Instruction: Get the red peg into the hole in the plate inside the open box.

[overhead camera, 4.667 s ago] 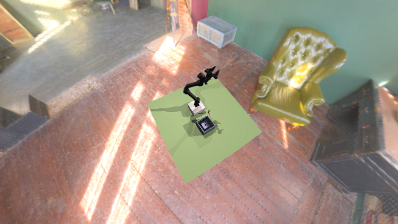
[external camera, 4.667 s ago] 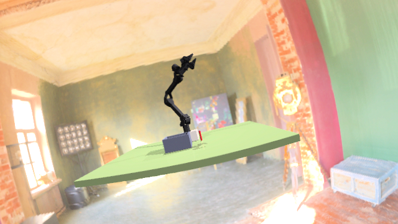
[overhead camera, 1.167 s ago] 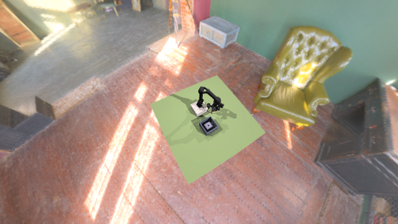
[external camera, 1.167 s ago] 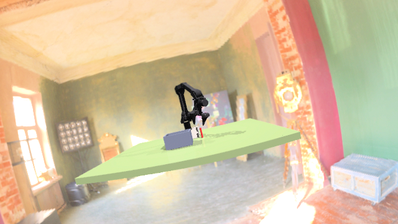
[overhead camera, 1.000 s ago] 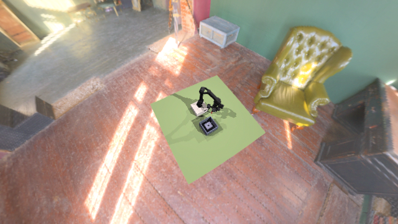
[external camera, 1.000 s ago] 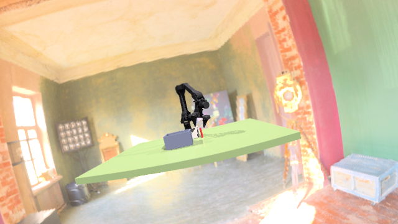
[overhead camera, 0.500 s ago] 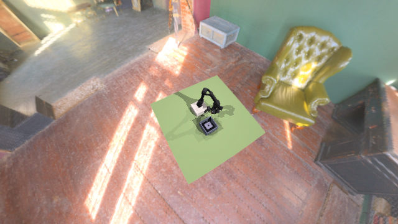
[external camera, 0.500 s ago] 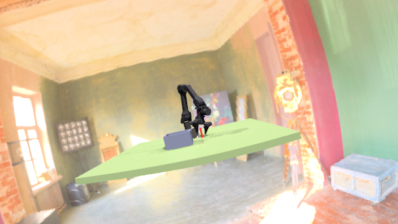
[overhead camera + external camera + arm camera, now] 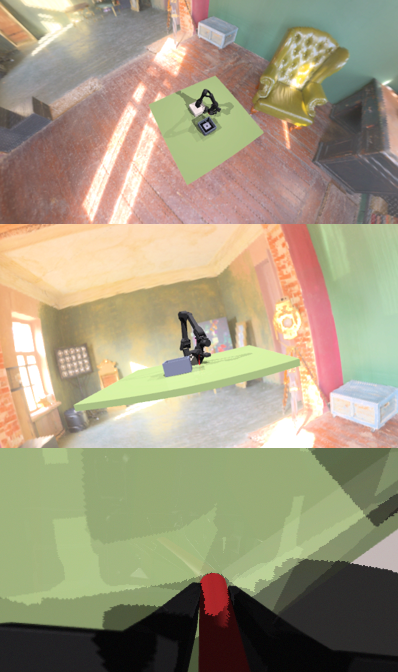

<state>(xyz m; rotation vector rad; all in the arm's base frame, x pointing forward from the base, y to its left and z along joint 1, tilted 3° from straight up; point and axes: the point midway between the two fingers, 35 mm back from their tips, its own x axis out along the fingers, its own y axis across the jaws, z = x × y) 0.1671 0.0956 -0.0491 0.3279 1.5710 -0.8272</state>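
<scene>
The light plate lies 17 cm ahead of my gripper tip, 16 cm to the right of it and 4 cm above it. Also, from my gripper tip: grey box: 17 cm ahead, 16 cm to the right, 2 cm above; then red peg: 1 cm ahead, 1 cm to the left, 3 cm above.
</scene>
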